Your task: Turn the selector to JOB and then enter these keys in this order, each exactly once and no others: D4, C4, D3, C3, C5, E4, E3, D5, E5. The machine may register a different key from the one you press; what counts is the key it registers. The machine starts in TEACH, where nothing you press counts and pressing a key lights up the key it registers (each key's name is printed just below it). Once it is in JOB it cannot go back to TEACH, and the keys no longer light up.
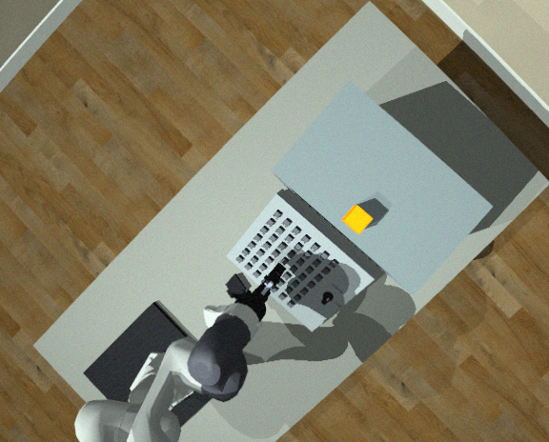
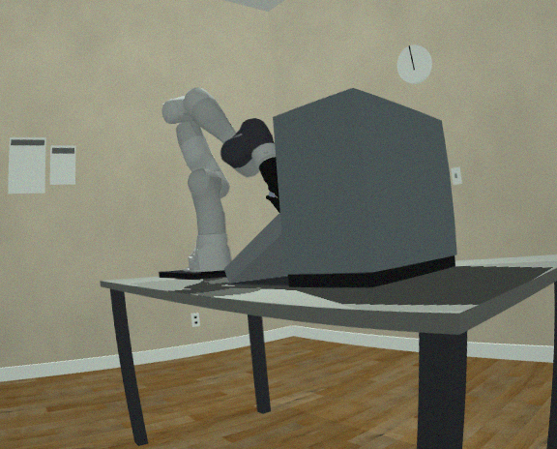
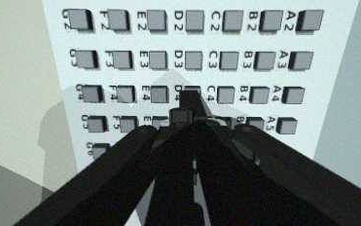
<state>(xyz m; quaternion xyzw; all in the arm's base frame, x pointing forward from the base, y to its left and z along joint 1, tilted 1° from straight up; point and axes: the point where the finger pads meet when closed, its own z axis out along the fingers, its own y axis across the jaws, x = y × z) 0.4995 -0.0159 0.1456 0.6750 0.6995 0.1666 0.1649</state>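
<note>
The key D4 is 5 cm below my hand and 3 cm ahead of it. From my hand the other things lie so: D5 key: 5 cm below, 3 cm to the right, 3 cm ahead; then E3 key: 7 cm below, 4 cm to the left; then key C5: 6 cm ahead, 4 cm below, 3 cm to the right.
</note>
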